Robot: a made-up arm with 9 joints. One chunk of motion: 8 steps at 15 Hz.
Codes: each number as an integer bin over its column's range. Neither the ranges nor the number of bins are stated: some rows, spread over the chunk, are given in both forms.
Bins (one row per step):
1: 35 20 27 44 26 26 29 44 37
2: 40 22 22 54 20 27 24 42 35
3: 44 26 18 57 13 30 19 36 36
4: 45 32 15 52 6 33 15 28 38
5: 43 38 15 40 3 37 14 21 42
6: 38 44 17 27 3 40 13 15 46
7: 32 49 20 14 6 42 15 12 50
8: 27 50 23 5 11 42 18 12 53
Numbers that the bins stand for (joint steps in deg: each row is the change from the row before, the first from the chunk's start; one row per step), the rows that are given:
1: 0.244 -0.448 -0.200 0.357 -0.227 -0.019 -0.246 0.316 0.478
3: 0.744 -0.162 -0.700 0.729 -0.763 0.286 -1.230 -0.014 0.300
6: 0.411 0.695 -0.756 -0.129 -1.176 1.048 -1.821 -0.881 2.078
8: -0.200 0.981 -0.422 -0.757 -0.846 1.200 -1.329 -1.005 3.322
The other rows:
2: 0.522 -0.352 -0.478 0.643 -0.475 0.057 -0.738 0.233 0.122
4: 0.800 0.124 -0.867 0.586 -1.052 0.514 -1.624 -0.344 0.656
5: 0.689 0.410 -0.867 0.243 -1.176 0.819 -1.722 -0.633 1.367
7: 0.078 0.933 -0.589 -0.500 -1.052 1.200 -1.624 -1.005 2.789

